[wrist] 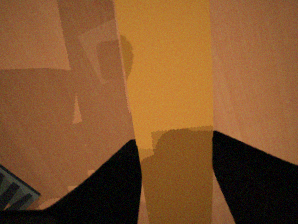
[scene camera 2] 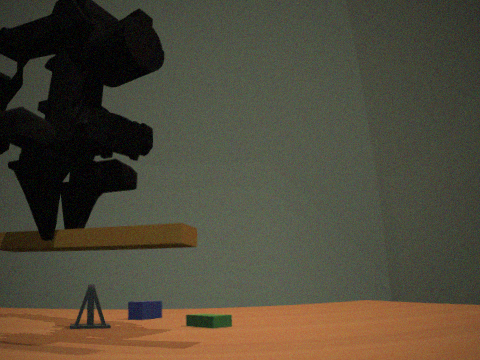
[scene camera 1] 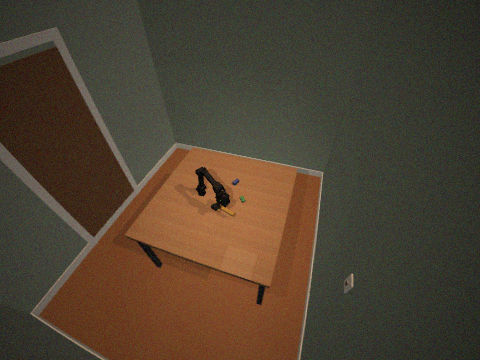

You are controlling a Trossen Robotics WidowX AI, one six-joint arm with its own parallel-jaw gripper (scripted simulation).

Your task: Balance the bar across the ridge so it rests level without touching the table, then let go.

Note:
My gripper (scene camera 2: 60, 242) carries a yellow bar (wrist: 167, 59).
My gripper shows as well in the wrist view (wrist: 173, 143).

